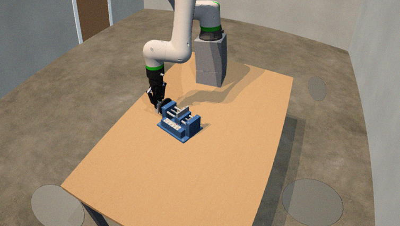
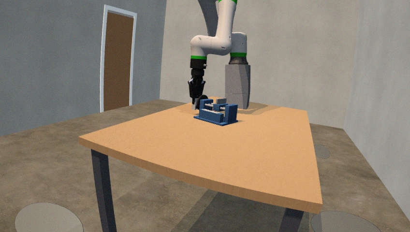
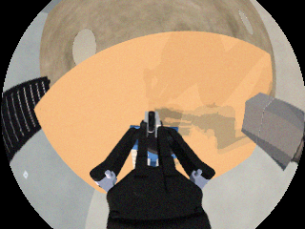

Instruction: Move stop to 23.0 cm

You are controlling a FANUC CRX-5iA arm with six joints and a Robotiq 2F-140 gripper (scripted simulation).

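Now: the black handwheel 2 cm to the left of my hand and 1 cm below it. Also, from my hand: grey stop plate 4 cm ahead, 16 cm to the left, 2 cm above.
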